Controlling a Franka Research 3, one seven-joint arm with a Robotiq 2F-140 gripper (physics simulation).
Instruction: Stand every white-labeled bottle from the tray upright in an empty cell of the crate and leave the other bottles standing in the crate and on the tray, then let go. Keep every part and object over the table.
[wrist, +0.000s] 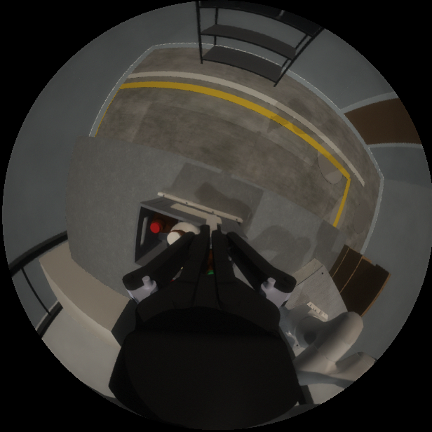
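Note:
The dark grey crate (138, 237) lies left of and under the fingers. A white-labeled bottle (185, 229) shows in it just left of the fingertips, its pale cap toward the lower left; I cannot tell whether it stands fully upright. A red-capped bottle (156, 227) is in the crate's left part. My gripper (211, 221) is shut and empty, its fingertips together just right of the white-labeled bottle. A green bottle part (210, 272) shows through the gap between the finger links. The fingers and the gripper body hide the crate's right part and the tray.
A pale bar (200, 206) runs along the crate's far side on the grey table (100, 195). A beige block (82, 292) is at the lower left. The pale robot arm (336, 340) and brown boxes (367, 285) are at the lower right. A black shelf rack (200, 47) stands beyond the table.

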